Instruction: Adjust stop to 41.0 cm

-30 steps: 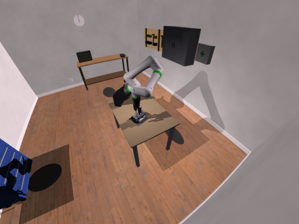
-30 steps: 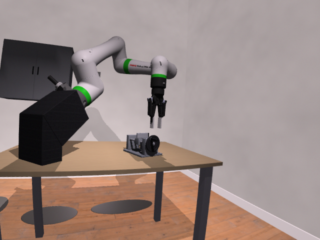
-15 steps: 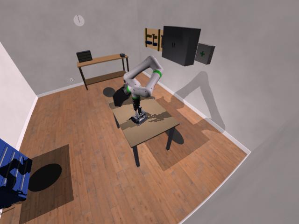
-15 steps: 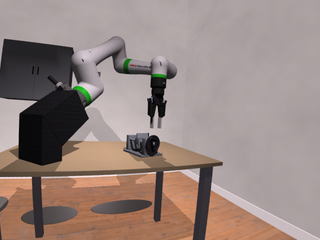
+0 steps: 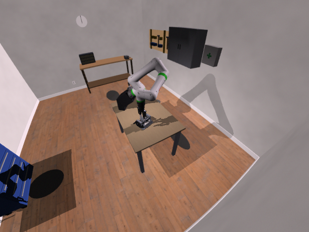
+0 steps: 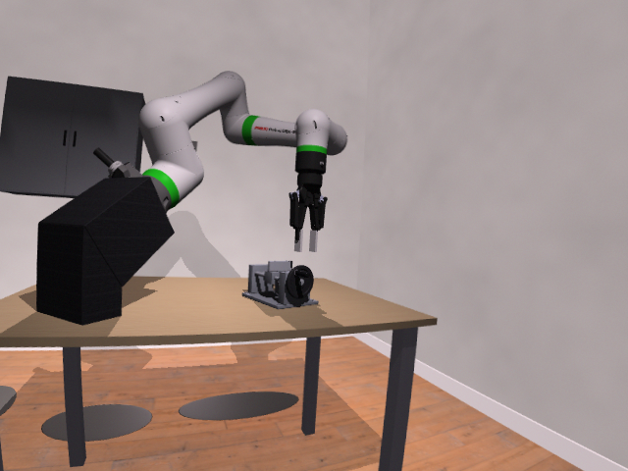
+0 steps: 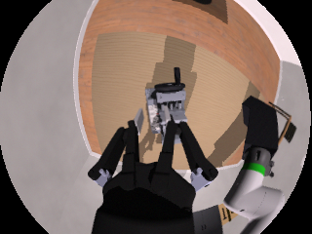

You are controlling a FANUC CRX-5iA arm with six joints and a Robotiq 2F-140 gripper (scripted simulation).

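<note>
Now: hand 4 cm past the black handwheel, 8 cm to the left of it and 9 cm above it. From my hand the other things lie so: grey stop: 6 cm behind, 3 cm to the left, 10 cm below.
</note>
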